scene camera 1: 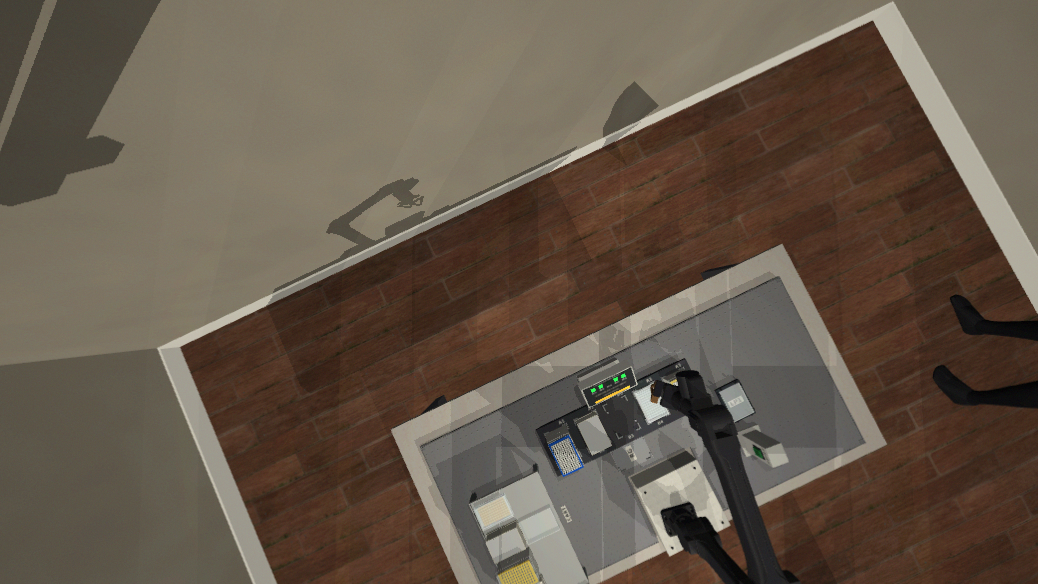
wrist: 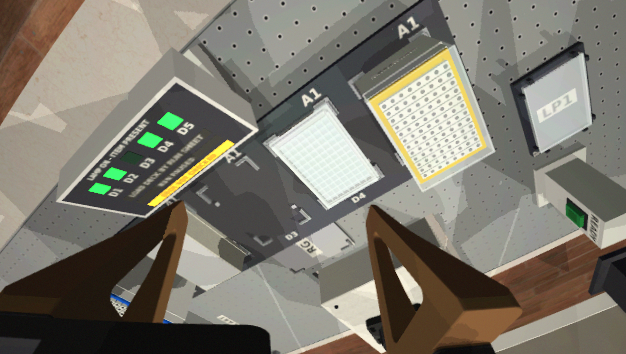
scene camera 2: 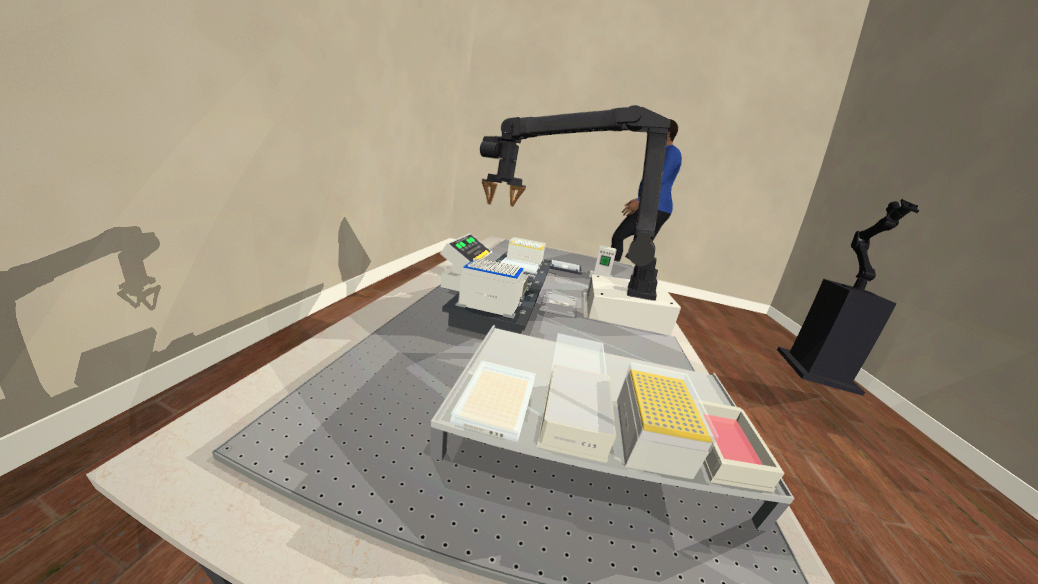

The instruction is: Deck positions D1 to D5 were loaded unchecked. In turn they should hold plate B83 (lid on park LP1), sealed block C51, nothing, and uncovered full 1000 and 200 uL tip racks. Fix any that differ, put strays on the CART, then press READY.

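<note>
My gripper is open and empty, high above the dark deck. A blue-topped tip rack stands on D1. A pale block is on D2. D3 is bare. A whitish gridded plate lies on D4. A yellow-rimmed tip rack stands on D5. A clear lid lies on LP1. The green READY button is right of the deck in the wrist view.
The display lights D1, D2, D4 and D5. A raised shelf holds an orange-welled plate, a block marked C15, a yellow-topped rack and a clear lid; a pink-lined box is beside them.
</note>
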